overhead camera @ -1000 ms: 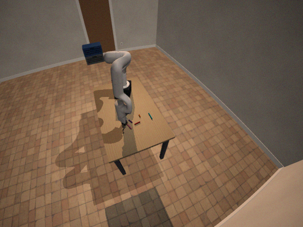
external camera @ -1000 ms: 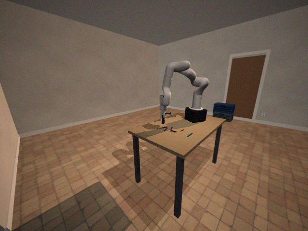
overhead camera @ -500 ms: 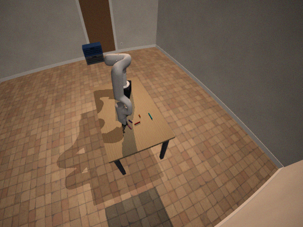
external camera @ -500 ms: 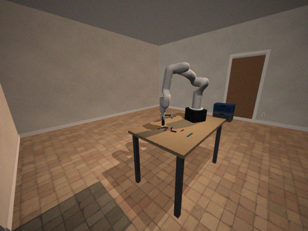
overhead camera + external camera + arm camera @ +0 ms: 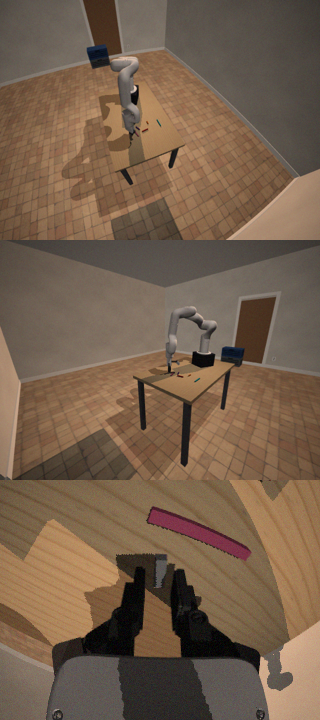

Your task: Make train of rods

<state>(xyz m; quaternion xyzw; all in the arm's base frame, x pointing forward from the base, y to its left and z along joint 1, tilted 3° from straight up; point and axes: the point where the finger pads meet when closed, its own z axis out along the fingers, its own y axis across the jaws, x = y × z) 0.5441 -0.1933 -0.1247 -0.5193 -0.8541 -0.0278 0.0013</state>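
The grey rod lies 40 mm below my hand. Round my hand: purple rod (90 mm to the left, 50 mm behind, 40 mm below); pink rod (50 mm to the left, 40 mm below, 10 mm ahead); red rod (150 mm to the left, 40 mm below, 10 mm ahead).
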